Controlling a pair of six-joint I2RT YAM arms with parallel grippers.
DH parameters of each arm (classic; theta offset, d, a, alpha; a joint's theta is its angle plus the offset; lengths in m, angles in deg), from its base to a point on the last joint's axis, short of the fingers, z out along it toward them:
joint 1: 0 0.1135 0.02 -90
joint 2: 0 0 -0.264 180
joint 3: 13.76 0 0.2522 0
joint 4: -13.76 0 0.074 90
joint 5: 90 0 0 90
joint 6: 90 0.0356 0 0
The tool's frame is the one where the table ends.
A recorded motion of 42 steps. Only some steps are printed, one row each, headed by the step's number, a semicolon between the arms.
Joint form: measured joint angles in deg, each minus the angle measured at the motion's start. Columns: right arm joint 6, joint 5, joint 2, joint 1, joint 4, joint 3; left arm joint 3, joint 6, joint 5, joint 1, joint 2, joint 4.
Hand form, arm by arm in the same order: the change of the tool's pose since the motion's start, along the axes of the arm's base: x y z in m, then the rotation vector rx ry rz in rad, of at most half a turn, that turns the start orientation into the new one. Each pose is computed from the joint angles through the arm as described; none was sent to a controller.
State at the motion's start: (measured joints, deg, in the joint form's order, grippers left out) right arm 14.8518 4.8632 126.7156 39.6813 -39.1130 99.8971; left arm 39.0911 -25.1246 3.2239 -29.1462 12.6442 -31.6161
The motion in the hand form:
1: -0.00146 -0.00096 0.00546 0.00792 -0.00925 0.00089; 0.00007 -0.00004 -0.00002 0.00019 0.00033 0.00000
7: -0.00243 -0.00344 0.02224 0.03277 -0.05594 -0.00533; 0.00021 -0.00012 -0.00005 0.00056 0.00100 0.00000
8: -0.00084 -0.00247 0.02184 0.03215 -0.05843 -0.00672; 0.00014 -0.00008 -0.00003 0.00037 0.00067 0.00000
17: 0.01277 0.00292 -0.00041 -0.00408 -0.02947 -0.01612; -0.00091 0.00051 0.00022 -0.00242 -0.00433 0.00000
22: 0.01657 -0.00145 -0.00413 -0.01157 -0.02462 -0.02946; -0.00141 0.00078 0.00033 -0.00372 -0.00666 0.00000
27: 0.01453 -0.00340 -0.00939 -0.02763 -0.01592 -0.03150; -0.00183 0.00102 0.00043 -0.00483 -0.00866 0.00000
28: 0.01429 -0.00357 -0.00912 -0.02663 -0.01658 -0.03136; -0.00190 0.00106 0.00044 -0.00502 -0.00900 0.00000
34: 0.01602 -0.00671 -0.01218 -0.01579 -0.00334 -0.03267; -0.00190 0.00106 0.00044 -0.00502 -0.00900 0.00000
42: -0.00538 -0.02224 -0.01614 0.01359 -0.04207 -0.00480; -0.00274 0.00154 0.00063 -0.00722 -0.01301 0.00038
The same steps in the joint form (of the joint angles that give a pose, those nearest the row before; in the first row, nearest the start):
1: -0.02 -0.02 -0.94 0.02 0.15 -0.39; 0.00 0.00 0.00 0.00 0.02 0.00
7: -0.07 0.63 -3.32 -0.09 1.27 -0.92; 0.00 0.00 -0.01 -0.01 0.07 0.00
8: -0.07 0.76 -2.91 -0.11 1.22 -0.37; 0.00 0.00 0.00 0.00 0.04 0.00
17: -0.24 1.27 2.36 -0.61 -0.04 3.58; 0.00 0.00 0.00 0.00 -0.28 0.00
22: -0.22 1.44 2.80 -1.29 -0.04 3.54; 0.00 0.00 -0.01 -0.01 -0.44 0.00
27: -0.26 1.86 2.78 -1.29 0.07 2.45; 0.00 0.00 0.00 0.00 -0.57 0.00
28: -0.26 1.84 2.67 -1.29 0.15 2.32; 0.00 0.00 0.00 0.00 -0.59 0.00
34: -0.26 0.79 2.78 -1.79 0.55 1.83; 0.00 0.00 0.00 0.00 -0.59 0.00
42: -1.70 0.20 -3.74 -1.73 9.16 -10.38; 0.00 0.00 -0.03 -0.01 -0.85 0.00

